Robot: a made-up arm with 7 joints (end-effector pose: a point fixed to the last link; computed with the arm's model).
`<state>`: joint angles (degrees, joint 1 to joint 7).
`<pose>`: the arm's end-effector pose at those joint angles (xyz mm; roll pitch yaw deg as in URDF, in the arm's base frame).
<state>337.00 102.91 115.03 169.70 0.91 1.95 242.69</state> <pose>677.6 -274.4 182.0 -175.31 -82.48 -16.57</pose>
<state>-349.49 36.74 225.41 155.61 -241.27 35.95 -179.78</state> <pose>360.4 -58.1 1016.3 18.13 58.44 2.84</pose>
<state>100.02 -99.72 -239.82 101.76 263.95 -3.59 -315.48</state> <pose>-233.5 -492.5 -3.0 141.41 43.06 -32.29</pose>
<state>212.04 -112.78 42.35 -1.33 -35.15 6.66 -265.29</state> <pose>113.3 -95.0 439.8 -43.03 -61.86 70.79</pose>
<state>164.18 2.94 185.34 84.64 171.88 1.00 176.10</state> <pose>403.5 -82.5 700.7 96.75 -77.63 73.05</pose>
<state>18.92 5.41 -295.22 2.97 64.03 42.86 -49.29</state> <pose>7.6 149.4 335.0 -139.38 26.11 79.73</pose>
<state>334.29 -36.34 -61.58 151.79 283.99 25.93 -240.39</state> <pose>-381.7 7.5 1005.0 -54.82 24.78 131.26</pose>
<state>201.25 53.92 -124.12 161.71 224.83 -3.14 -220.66</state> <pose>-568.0 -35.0 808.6 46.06 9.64 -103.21</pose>
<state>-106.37 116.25 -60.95 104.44 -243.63 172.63 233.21</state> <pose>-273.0 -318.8 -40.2 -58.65 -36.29 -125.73</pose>
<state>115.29 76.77 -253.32 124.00 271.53 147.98 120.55</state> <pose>-461.4 383.6 439.6 147.33 -18.22 58.10</pose>
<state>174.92 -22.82 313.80 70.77 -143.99 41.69 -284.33</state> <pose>-136.8 344.1 751.5 61.16 -40.12 -153.05</pose>
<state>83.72 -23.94 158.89 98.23 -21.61 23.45 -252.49</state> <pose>-209.3 -561.7 647.7 -125.28 -15.33 148.77</pose>
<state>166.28 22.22 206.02 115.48 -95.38 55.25 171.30</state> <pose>139.1 109.7 1029.1 -51.06 19.98 -128.78</pose>
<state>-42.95 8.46 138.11 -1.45 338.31 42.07 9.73</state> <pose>-8.1 117.3 348.1 177.28 35.52 107.62</pose>
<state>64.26 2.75 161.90 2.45 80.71 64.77 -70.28</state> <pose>-62.7 -135.7 358.0 -115.77 12.70 -133.04</pose>
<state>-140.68 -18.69 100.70 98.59 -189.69 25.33 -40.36</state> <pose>447.7 -194.6 761.1 -62.04 15.93 -106.49</pose>
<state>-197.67 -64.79 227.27 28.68 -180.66 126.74 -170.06</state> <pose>361.8 158.8 219.8 -80.01 -37.19 -95.40</pose>
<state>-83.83 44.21 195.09 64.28 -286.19 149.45 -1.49</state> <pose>-168.2 -43.3 741.6 -119.09 11.71 162.99</pose>
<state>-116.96 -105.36 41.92 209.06 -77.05 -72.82 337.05</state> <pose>214.3 423.3 57.7 -168.19 -26.25 -62.03</pose>
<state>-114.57 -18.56 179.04 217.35 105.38 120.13 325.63</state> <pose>-93.5 55.7 915.8 128.67 -27.63 -132.02</pose>
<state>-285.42 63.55 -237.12 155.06 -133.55 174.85 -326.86</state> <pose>73.9 538.7 592.2 136.26 21.78 35.21</pose>
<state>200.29 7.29 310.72 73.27 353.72 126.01 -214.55</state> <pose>-303.6 156.2 564.5 149.39 -52.69 17.28</pose>
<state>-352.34 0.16 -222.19 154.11 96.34 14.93 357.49</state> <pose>-125.5 140.3 1076.9 -25.62 -11.69 65.39</pose>
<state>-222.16 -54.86 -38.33 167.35 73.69 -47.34 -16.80</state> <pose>490.3 -295.4 702.6 74.00 86.97 63.25</pose>
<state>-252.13 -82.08 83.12 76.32 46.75 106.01 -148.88</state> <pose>-272.4 -393.9 356.0 -145.95 9.21 -31.28</pose>
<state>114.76 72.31 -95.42 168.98 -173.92 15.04 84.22</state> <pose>-180.5 691.8 577.1 -18.67 70.07 99.29</pose>
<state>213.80 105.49 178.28 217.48 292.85 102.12 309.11</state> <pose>-409.8 -379.2 44.8 -68.28 1.47 -156.12</pose>
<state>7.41 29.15 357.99 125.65 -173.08 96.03 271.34</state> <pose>552.0 51.6 825.2 12.71 5.60 -82.24</pose>
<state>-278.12 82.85 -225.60 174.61 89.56 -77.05 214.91</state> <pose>-6.8 609.5 371.2 -131.08 5.93 52.76</pose>
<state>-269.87 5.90 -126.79 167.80 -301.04 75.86 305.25</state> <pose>132.8 48.2 1071.5 82.71 -39.98 115.64</pose>
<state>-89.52 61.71 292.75 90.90 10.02 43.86 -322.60</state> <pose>-412.5 -464.6 392.5 146.47 -37.08 -164.57</pose>
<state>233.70 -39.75 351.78 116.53 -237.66 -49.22 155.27</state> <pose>-60.0 150.8 920.6 59.67 -42.63 -67.80</pose>
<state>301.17 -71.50 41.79 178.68 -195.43 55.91 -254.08</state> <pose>-371.9 611.9 568.5 -130.24 37.74 28.47</pose>
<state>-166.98 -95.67 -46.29 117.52 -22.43 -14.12 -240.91</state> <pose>612.3 346.0 515.4 49.11 37.01 109.92</pose>
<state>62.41 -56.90 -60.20 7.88 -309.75 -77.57 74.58</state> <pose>154.5 -211.6 476.0 -118.85 44.25 -143.08</pose>
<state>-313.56 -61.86 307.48 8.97 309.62 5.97 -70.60</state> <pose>150.0 -63.8 511.6 119.68 -15.93 119.72</pose>
